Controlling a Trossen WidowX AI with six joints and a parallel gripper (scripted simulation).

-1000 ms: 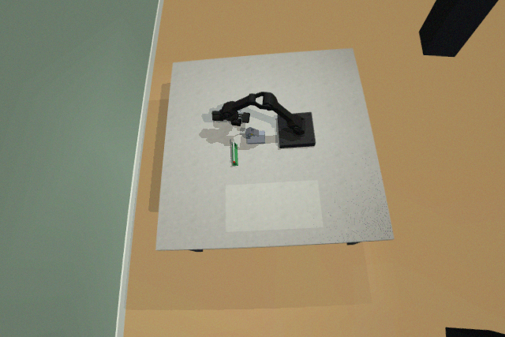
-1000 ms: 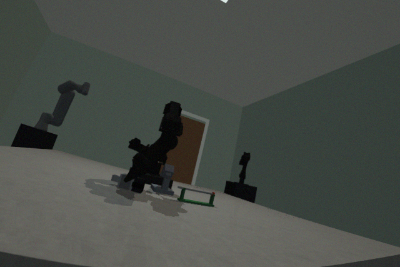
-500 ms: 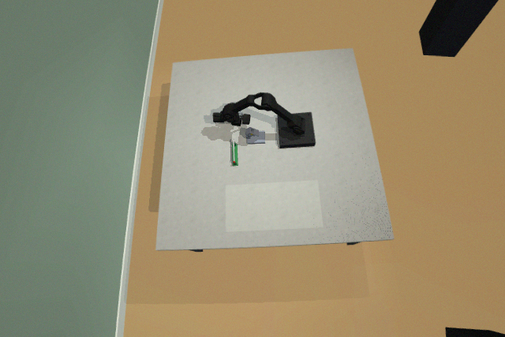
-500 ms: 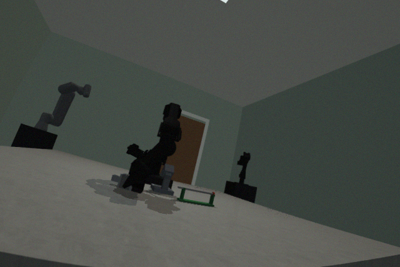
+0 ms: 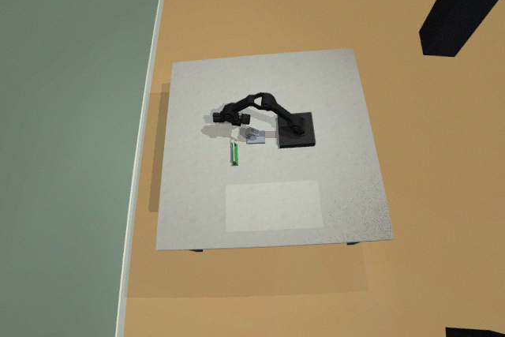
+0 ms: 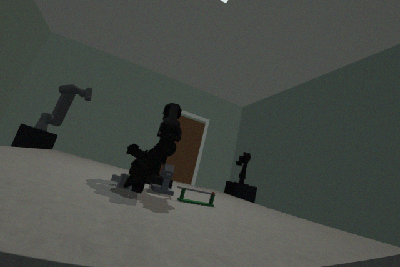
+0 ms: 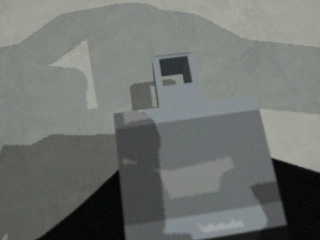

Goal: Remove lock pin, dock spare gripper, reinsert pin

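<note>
Now: gripper tip 14 cm to the right of the grey mount socket, 11 cm past it and 5 cm below it. The rest, counted from my gripper tip: green rack 26 cm to the left, 2 cm above, 1 cm behind; spare gripper 2 cm above.
</note>
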